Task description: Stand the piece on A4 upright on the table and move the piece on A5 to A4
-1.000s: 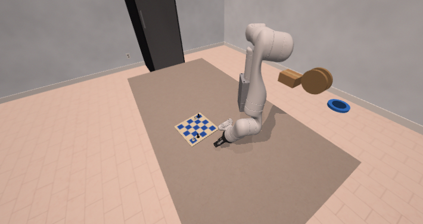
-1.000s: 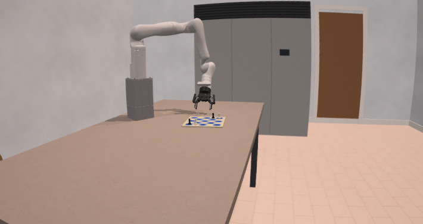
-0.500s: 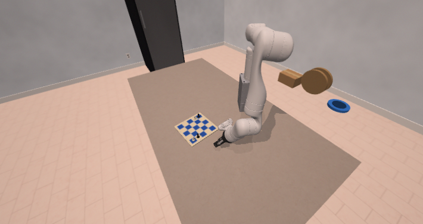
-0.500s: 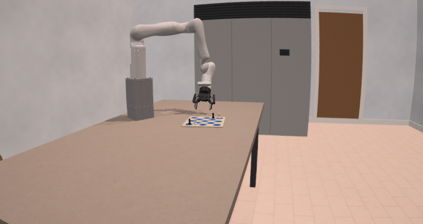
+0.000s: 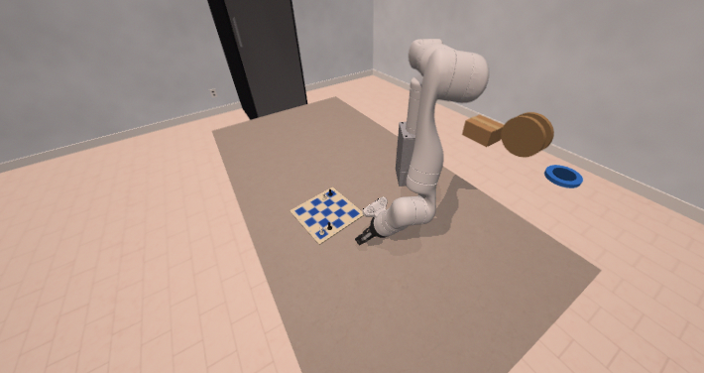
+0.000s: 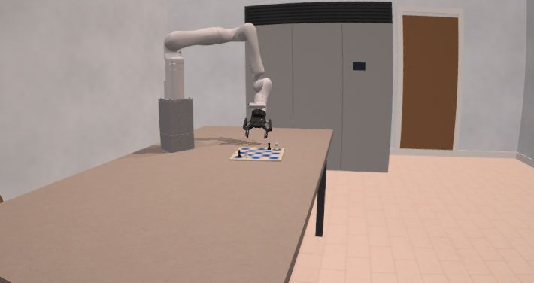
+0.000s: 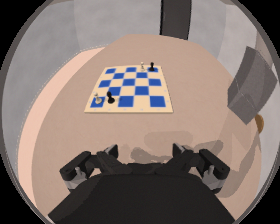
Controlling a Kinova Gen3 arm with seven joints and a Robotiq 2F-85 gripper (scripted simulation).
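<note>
Right now the cream chessboard is 20 cm to the right of my hand, 5 cm ahead of it and 4 cm below it.
</note>
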